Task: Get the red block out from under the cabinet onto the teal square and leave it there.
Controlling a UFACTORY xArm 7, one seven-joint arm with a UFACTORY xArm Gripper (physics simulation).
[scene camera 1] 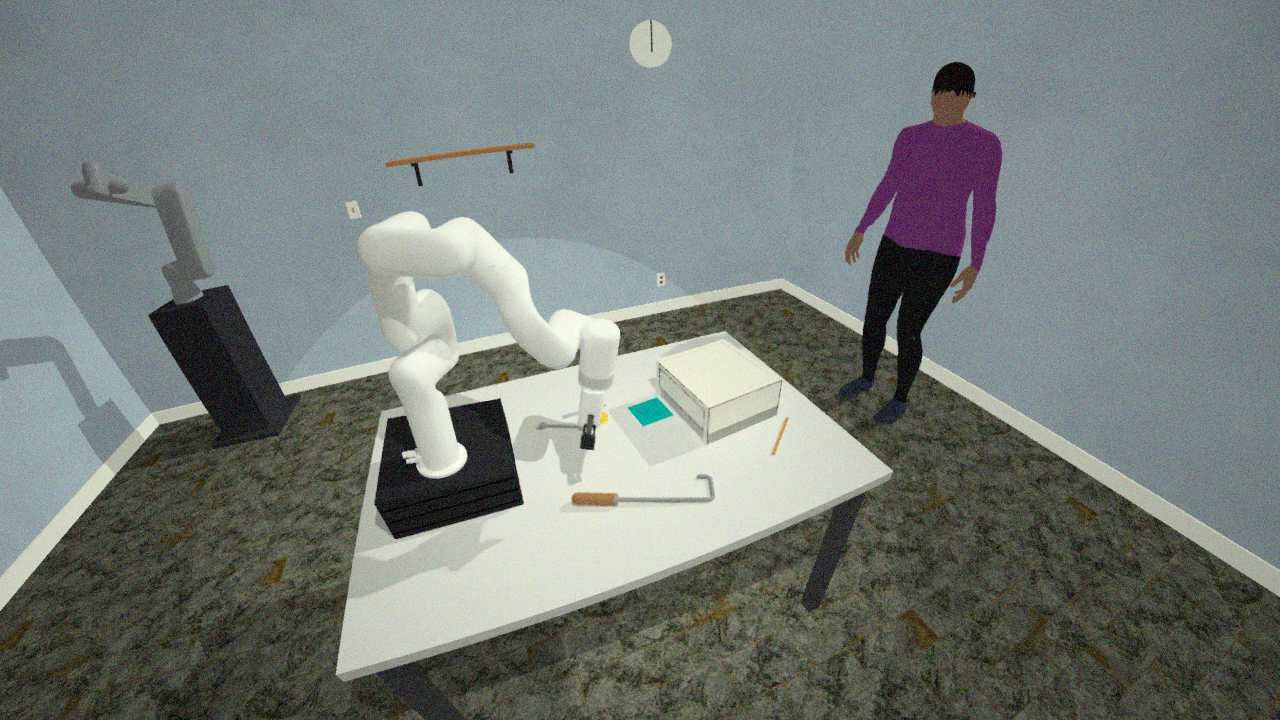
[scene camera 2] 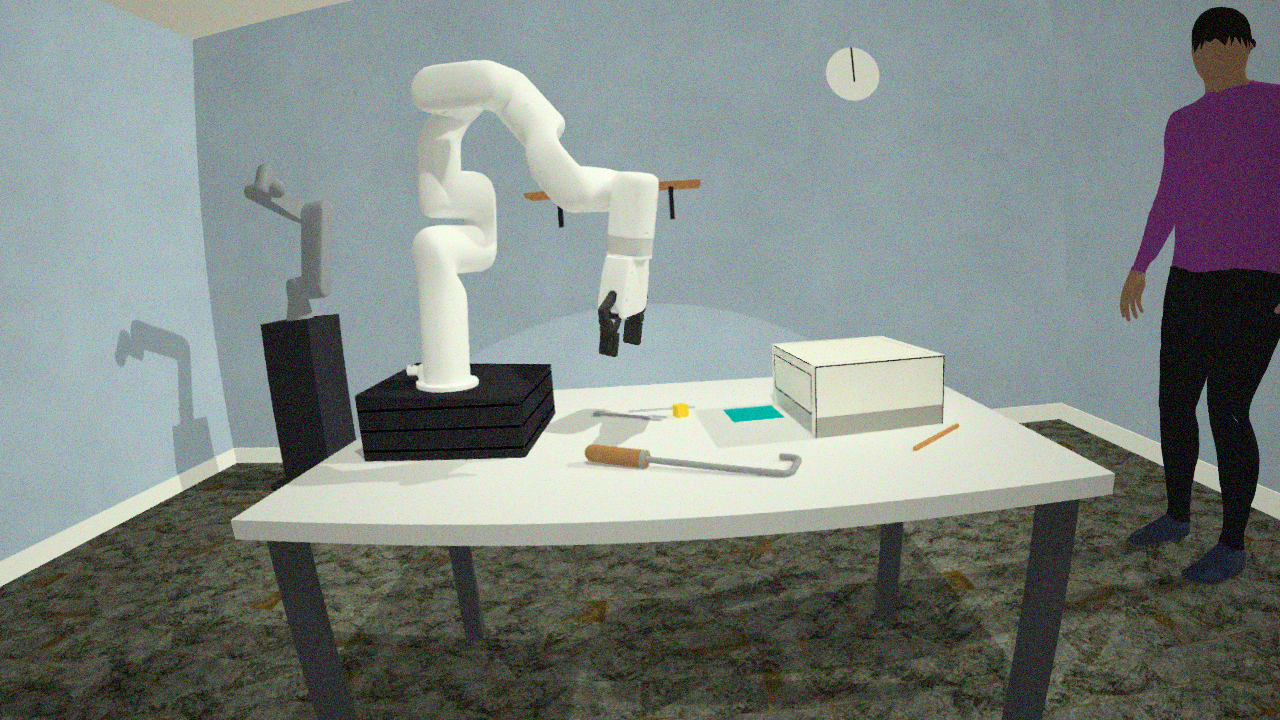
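Observation:
My gripper is open and empty, pointing down well above the table, to the left of the teal square. The white cabinet stands at the back right of the table. The teal square lies flat to the left of the cabinet, with nothing on it. The red block does not show in either view. A hooked rod with a brown handle lies in front of the square, its bent end toward the right.
A small yellow block lies left of the teal square, near a grey wrench-like tool. An orange stick lies right of the cabinet. The black base block carries the arm. A person stands beyond the table.

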